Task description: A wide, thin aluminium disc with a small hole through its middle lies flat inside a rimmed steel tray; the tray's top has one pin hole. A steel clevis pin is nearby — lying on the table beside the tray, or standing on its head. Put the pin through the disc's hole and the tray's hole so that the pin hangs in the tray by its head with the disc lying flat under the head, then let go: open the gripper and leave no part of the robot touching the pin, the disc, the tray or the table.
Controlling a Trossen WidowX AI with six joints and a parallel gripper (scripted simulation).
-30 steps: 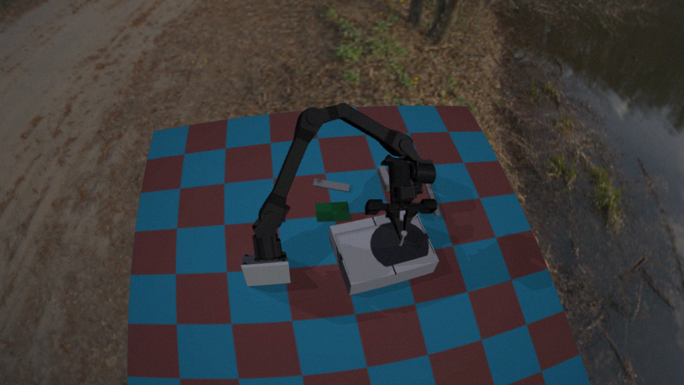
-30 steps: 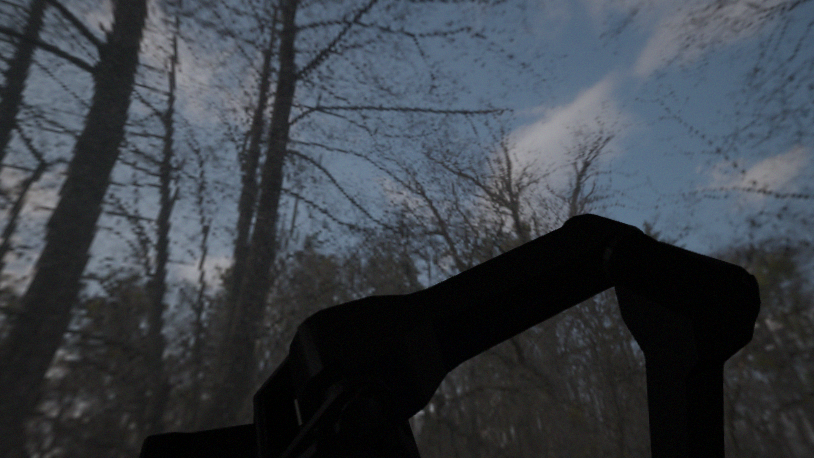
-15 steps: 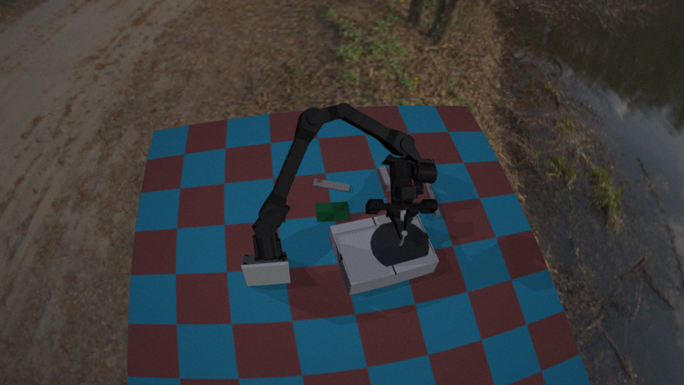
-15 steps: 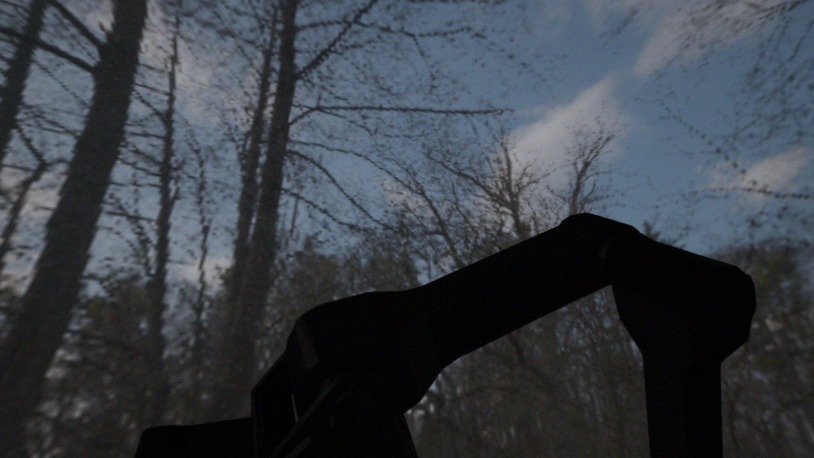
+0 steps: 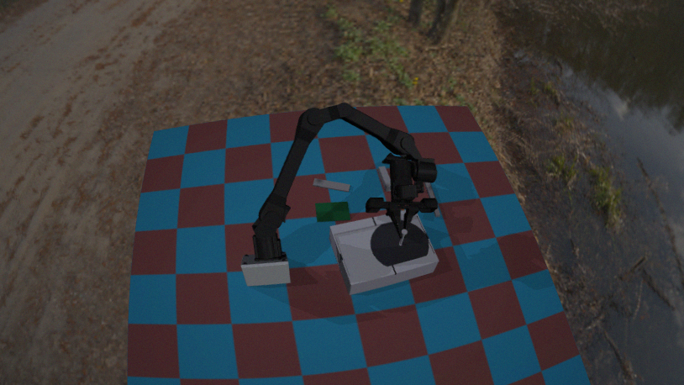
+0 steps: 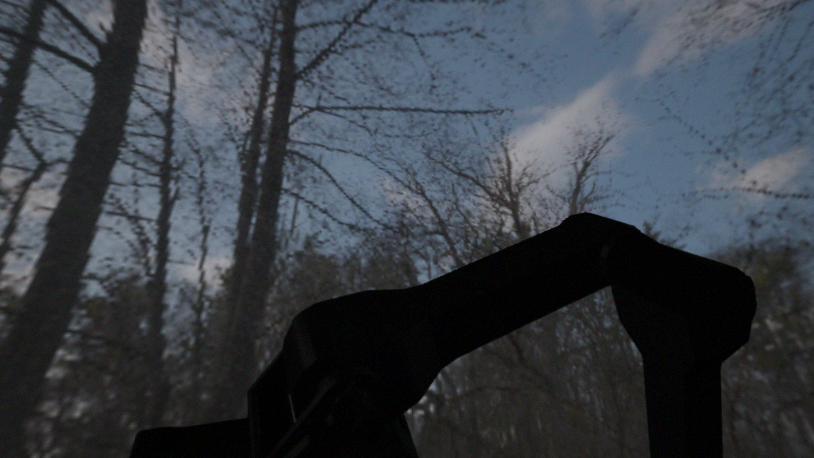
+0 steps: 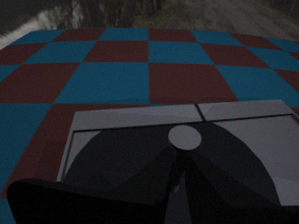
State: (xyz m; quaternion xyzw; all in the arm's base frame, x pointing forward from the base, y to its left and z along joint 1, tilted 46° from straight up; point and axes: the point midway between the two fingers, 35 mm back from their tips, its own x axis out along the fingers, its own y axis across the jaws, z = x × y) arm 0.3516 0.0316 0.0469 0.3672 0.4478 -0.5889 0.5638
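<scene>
My gripper tip is now 1 cm above the steel clevis pin. The rest, counted from my gripper tip: steel tray 5 cm below, 4 cm behind; flat green piece 17 cm to the left, 16 cm behind, 9 cm below; dark round disc 3 cm below.
</scene>
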